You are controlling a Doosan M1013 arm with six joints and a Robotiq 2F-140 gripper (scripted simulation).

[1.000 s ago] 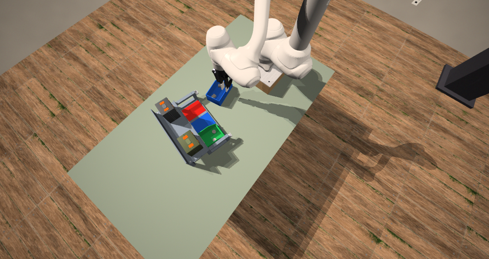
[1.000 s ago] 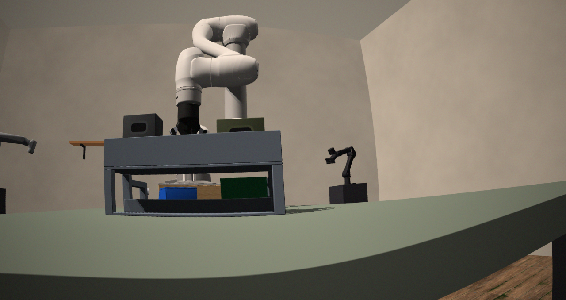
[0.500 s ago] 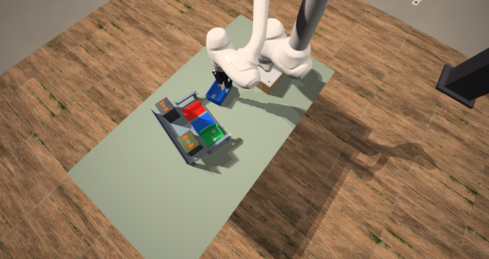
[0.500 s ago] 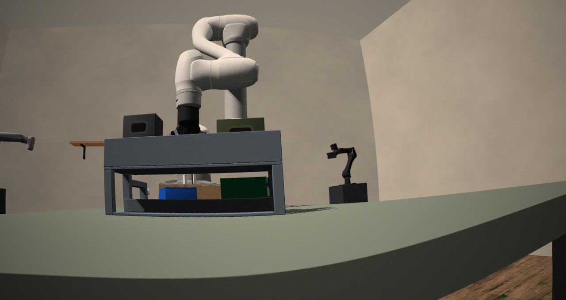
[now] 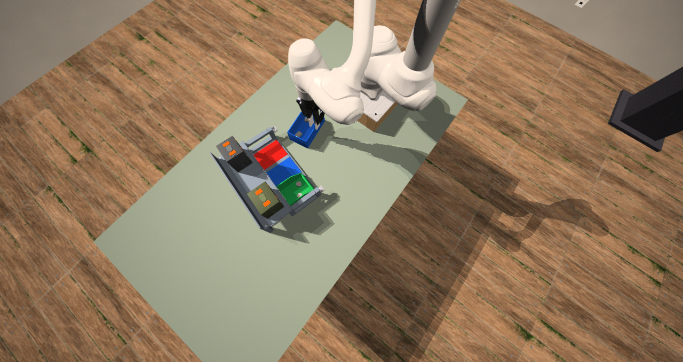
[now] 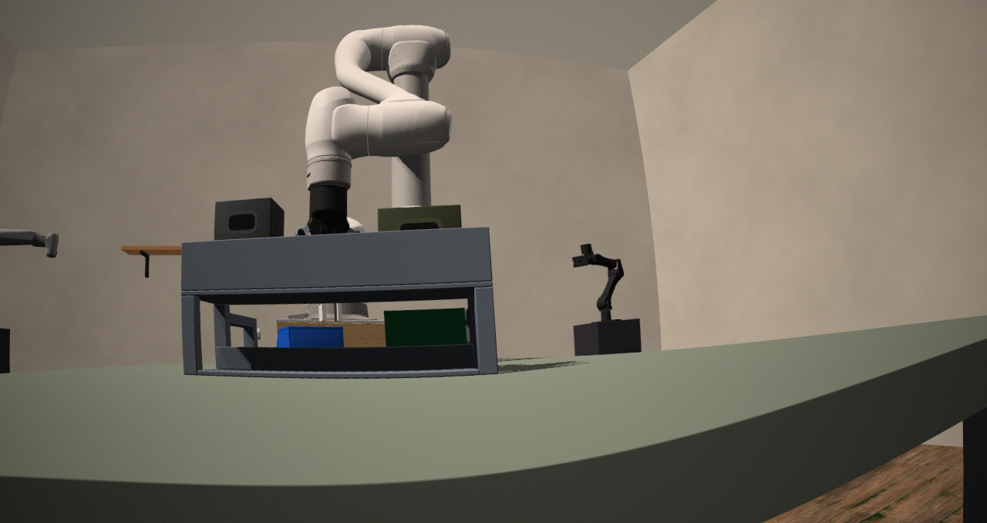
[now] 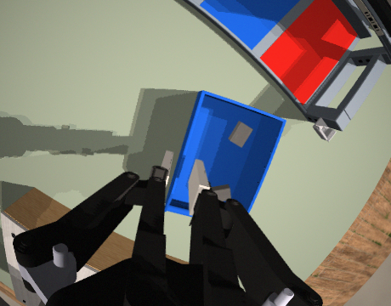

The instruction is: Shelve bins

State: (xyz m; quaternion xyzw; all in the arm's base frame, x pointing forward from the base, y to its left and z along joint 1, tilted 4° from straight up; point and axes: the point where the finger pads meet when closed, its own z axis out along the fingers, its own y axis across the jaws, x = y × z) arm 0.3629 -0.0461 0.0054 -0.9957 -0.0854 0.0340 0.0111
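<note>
My gripper is now 8 cm above the blue bin, 5 cm to the left of it and 1 cm short of it. Round my hand: black box (33 cm ahead, 14 cm to the right, 4 cm above); then olive box (39 cm ahead, 9 cm to the left, 3 cm above); then green bin (30 cm ahead, 11 cm to the left, 8 cm below).
</note>
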